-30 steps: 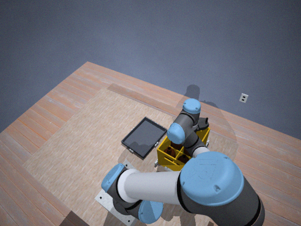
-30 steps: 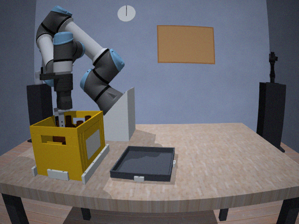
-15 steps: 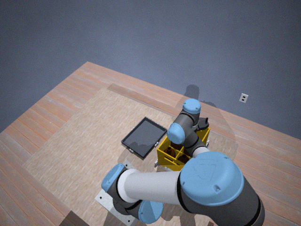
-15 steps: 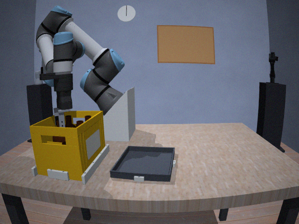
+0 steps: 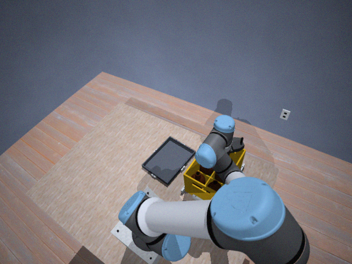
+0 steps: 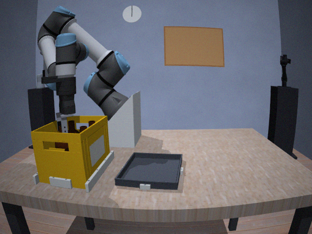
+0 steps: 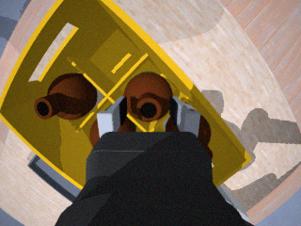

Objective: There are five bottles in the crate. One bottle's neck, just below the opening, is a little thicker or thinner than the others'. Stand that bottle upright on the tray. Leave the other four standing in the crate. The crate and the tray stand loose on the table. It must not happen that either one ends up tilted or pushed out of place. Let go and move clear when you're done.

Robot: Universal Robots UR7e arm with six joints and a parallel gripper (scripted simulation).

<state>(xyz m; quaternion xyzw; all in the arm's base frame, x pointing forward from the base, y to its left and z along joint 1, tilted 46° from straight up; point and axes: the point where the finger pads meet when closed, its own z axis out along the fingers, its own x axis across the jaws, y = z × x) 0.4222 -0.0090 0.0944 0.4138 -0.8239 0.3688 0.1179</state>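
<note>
The yellow crate is 4 cm to the left of my hand and 8 cm below it. The rest, counted from my hand: dark tray (6 cm behind, 31 cm to the left, 15 cm below); bottle (8 cm ahead, 9 cm to the left, 7 cm below).
</note>
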